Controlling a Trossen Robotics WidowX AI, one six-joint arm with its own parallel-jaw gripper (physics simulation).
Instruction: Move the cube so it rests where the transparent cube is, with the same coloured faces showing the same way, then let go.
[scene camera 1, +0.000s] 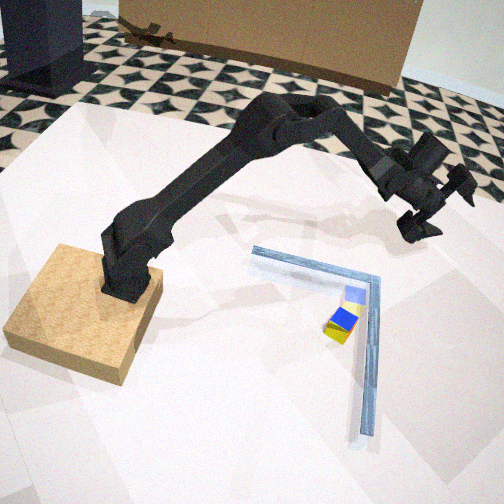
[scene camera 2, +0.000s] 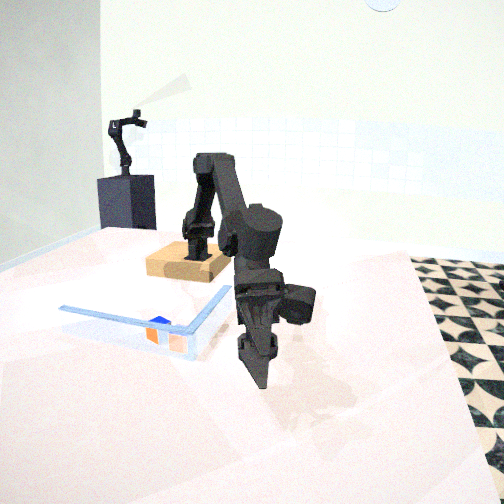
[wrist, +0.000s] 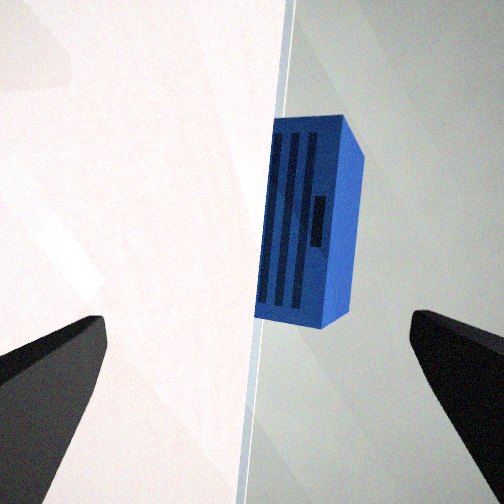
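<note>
The cube (scene camera 1: 341, 324) shows a blue top and a yellow side. It lies inside the corner of an L-shaped pale blue rail (scene camera 1: 367, 300). In scene camera 2 the cube (scene camera 2: 157, 331) shows blue and orange faces. The transparent cube (scene camera 1: 355, 295) sits tight in the rail's corner, just beyond the cube; it also shows in scene camera 2 (scene camera 2: 178, 343). My gripper (scene camera 1: 432, 209) is open and empty, out to the right of the rail and well away from the cube. It also shows in scene camera 2 (scene camera 2: 258, 375). The wrist view shows neither cube between the fingers (wrist: 250, 395).
The arm's base stands on a wooden block (scene camera 1: 82, 312). A dark cabinet (scene camera 1: 42, 45) and a brown box wall (scene camera 1: 280, 30) stand at the back. The wrist view shows a blue slotted box (wrist: 306, 222) far off. Checkered floor borders the table.
</note>
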